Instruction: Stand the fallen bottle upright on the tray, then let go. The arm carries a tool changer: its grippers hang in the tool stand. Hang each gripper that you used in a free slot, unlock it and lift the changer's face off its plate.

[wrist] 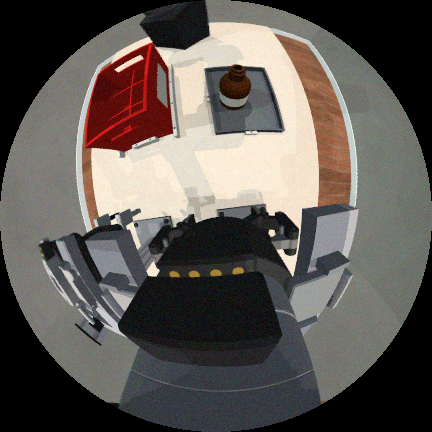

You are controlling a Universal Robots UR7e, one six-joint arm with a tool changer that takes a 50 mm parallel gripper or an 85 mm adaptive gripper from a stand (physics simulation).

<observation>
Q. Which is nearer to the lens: the brown bottle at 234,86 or the gripper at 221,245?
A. The gripper.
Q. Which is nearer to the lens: the brown bottle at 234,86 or the gripper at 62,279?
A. The gripper.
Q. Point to a tool stand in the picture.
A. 119,262
</observation>
